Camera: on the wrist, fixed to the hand. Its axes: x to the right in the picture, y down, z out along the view.
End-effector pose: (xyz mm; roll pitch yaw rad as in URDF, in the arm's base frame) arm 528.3 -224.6 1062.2 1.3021 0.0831 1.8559
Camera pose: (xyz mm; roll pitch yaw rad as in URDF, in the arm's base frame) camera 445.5 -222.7 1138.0 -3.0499 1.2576 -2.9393
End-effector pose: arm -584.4 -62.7 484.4 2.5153 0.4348 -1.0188
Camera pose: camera -591.6 -137.1 568.2 -2.5674 0.0835 0.4753
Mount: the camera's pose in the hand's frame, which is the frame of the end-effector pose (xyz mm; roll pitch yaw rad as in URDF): 18.7 95.8 -55.5 0.2135 0.5790 -1.4458
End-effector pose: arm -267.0 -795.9 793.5 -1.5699 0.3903 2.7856
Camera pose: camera -229.7 -750.6 697.7 -0.5884 -0.8152 1.8599
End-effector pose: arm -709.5 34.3 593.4 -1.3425 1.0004 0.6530
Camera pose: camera -752.6 -39.4 520.5 -1.0057 -0.2860 -0.1973
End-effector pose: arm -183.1 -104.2 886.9 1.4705 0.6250 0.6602
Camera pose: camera -169.4 -11.5 948.8 -2.0643 0.8877 2.9824
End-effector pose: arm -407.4 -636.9 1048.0 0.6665 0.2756 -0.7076
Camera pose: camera -319.3 -568.1 1057.9 -0.3780 1.2120 -2.7398
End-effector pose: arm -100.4 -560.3 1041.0 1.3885 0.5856 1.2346
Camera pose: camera -147.8 -477.9 1100.8 -2.0310 0.9631 -2.6531
